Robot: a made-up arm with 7 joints. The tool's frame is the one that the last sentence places. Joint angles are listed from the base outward.
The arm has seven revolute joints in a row. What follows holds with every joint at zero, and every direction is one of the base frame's.
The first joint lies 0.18 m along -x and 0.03 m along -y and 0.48 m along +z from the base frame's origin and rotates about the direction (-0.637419, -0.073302, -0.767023), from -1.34 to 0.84 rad.
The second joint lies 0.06 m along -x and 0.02 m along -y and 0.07 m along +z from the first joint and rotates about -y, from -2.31 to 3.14 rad.
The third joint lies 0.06 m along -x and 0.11 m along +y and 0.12 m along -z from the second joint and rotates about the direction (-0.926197, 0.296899, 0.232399), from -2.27 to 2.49 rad.
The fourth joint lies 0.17 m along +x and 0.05 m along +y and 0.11 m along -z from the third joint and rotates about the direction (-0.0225, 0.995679, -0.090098), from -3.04 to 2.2 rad.
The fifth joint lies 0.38 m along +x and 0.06 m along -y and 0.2 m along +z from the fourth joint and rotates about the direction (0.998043, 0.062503, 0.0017), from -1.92 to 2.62 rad.
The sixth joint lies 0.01 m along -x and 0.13 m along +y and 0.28 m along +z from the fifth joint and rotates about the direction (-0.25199, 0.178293, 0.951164), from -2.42 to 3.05 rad.
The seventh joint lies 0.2 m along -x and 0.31 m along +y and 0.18 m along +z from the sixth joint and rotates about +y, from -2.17 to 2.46 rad.
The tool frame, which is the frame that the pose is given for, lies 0.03 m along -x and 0.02 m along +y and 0.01 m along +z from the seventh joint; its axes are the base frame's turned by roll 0, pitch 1.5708 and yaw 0 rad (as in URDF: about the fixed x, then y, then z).
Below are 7 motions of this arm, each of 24 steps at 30 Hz.
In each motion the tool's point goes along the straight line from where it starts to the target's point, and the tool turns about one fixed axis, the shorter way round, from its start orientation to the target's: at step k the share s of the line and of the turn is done. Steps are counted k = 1, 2, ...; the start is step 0. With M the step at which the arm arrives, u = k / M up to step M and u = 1 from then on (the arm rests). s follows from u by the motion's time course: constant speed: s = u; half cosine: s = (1 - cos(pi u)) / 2; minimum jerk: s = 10 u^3 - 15 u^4 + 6 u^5.
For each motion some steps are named. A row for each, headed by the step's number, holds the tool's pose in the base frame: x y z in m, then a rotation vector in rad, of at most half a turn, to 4 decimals.
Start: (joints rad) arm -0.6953 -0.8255 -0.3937 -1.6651 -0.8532 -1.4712 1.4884
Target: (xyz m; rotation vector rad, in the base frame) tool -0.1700 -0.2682 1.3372 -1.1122 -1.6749 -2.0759
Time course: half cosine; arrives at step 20
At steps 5, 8, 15, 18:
5: -0.3522 0.1364 1.3012 1.6278 1.4181 1.0140
8: -0.3097 0.0420 1.3096 1.6150 1.5708 1.3270
15: -0.2013 -0.1988 1.3310 -1.3503 -1.8063 -2.0752
18: -0.1752 -0.2566 1.3362 -1.1512 -1.6972 -2.0773

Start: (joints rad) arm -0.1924 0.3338 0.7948 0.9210 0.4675 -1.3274 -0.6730
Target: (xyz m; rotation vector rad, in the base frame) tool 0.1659 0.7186 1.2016 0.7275 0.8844 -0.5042
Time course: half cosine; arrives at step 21
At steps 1, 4, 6, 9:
1: 0.9000 0.3584 0.4608 0.3897 0.8339 -1.6531
4: 0.8399 0.3879 0.5214 0.4247 0.8461 -1.5611
6: 0.7651 0.4246 0.5969 0.4663 0.8592 -1.4457
9: 0.6171 0.4972 0.7462 0.5426 0.8783 -1.2158

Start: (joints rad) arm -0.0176 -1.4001 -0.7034 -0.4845 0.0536 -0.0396 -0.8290
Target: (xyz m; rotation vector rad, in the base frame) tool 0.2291 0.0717 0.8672 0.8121 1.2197 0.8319
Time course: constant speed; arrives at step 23
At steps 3, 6, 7, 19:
3: 0.2821 0.0743 0.8299 0.6274 1.3627 -0.3361
6: 0.2742 0.0739 0.8355 0.6645 1.3595 -0.1610
7: 0.2715 0.0737 0.8373 0.6761 1.3570 -0.1026
19: 0.2397 0.0722 0.8597 0.7872 1.2714 0.5991

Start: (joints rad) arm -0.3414 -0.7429 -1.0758 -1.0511 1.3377 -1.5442 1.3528
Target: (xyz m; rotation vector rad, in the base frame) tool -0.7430 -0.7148 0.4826 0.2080 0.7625 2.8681
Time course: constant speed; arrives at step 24
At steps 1, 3, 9, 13, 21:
1: -0.4557 -0.9150 0.5134 -1.4193 -0.3000 -2.3322
3: -0.4807 -0.8976 0.5107 -1.3421 -0.3462 -2.4254
9: -0.5556 -0.8454 0.5027 -1.0814 -0.4876 -2.6878
13: -0.6056 -0.8106 0.4973 -0.8826 -0.5835 -2.8459
21: -0.7055 -0.7409 0.4866 0.3999 0.7317 2.9327

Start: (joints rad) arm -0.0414 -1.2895 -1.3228 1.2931 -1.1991 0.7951 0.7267
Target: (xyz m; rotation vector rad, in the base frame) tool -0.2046 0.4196 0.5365 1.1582 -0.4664 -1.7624
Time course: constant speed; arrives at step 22
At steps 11, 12, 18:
11: -0.0083 0.3074 0.4723 1.0726 -1.0952 -1.6869
12: -0.0261 0.3176 0.4781 1.0830 -1.0386 -1.6978
18: -0.1332 0.3788 0.5132 1.1346 -0.6964 -1.7462

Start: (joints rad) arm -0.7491 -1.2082 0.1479 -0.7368 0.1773 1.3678 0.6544
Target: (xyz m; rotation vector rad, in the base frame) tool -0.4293 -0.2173 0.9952 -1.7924 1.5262 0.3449
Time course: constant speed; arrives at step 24
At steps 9, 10, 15, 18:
9: -0.1849 -0.1506 0.9926 -2.0502 1.4305 1.1237
10: -0.2012 -0.1551 0.9927 -2.0373 1.4418 1.0697
15: -0.2826 -0.1773 0.9936 -1.9631 1.4873 0.8039
18: -0.3315 -0.1906 0.9941 -1.9111 1.5062 0.6480

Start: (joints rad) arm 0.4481 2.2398 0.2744 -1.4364 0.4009 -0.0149 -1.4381
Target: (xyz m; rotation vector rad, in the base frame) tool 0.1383 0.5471 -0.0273 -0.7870 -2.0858 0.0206
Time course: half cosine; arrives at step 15
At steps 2, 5, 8, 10, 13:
2: 0.1965 0.0034 -0.0226 1.0939 2.5843 -0.9790
5: 0.1839 0.1209 -0.0236 -1.1322 -2.7393 0.8181
8: 0.1655 0.2927 -0.0251 -0.9977 -2.4990 0.4642
10: 0.1535 0.4050 -0.0261 -0.9060 -2.3236 0.2575
13: 0.1409 0.5225 -0.0271 -0.8078 -2.1281 0.0597

